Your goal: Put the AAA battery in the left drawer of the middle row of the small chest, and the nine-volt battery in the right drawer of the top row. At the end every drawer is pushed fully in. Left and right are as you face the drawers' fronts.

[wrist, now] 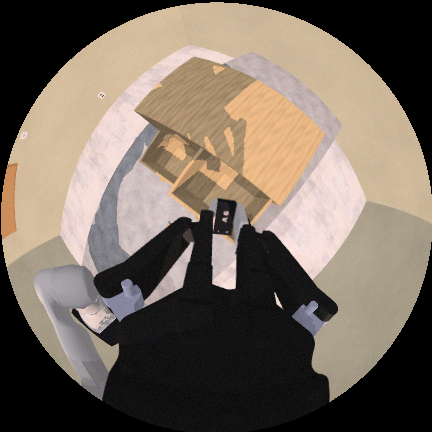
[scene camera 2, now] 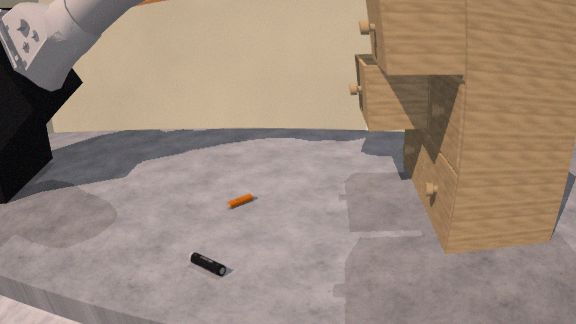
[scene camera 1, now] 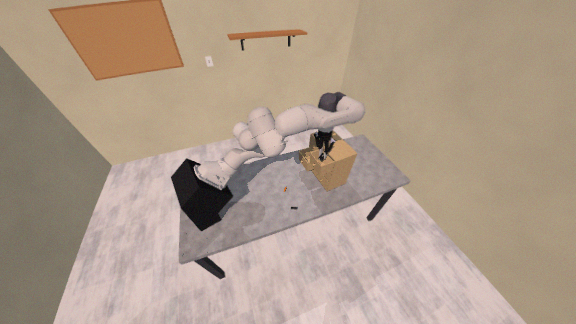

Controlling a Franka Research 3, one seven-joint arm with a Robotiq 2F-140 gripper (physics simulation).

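My gripper (scene camera 1: 325,156) (wrist: 225,209) is shut on the nine-volt battery (wrist: 225,216), a black block marked 9V, held above the front part of the open top-right drawer (scene camera 2: 425,42) (wrist: 185,201). The middle-left drawer (scene camera 2: 387,97) (wrist: 156,169) is also pulled out. Both belong to the wooden small chest (scene camera 1: 336,172) (scene camera 2: 510,150) (wrist: 290,135). A slim orange cylindrical battery (scene camera 1: 285,189) (scene camera 2: 240,201) and a thicker-looking black cylindrical battery (scene camera 1: 294,208) (scene camera 2: 208,264) lie on the table; their size labels are unreadable. The gripper and nine-volt battery do not show in scene camera 2.
The grey table (scene camera 1: 265,215) (scene camera 2: 290,240) carries the chest at its right part and the black robot base block (scene camera 1: 192,187) (scene camera 2: 25,115) at its left. A bottom-right drawer (scene camera 2: 435,200) looks shut. A wall shelf (scene camera 1: 267,34) is on the back wall, well above the table.
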